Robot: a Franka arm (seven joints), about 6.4 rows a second.
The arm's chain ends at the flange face. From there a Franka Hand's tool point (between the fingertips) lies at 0.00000 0.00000 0.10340 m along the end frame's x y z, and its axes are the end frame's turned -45 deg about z.
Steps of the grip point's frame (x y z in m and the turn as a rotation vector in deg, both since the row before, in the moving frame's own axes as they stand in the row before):
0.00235, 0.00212, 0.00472, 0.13, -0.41, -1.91
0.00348, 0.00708, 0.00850, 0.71, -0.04, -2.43
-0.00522, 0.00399, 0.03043, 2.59, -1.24, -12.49
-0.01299, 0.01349, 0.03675, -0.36, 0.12, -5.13
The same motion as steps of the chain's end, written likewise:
0.00384, -0.00053, 0.00472, -0.20, -0.38, -1.91
0.00844, 0.00338, 0.00851, 0.47, -0.53, -2.43
0.00416, 0.00769, 0.03056, 0.95, -2.71, -12.49
-0.00027, 0.01845, 0.03675, -0.17, 0.34, -5.13

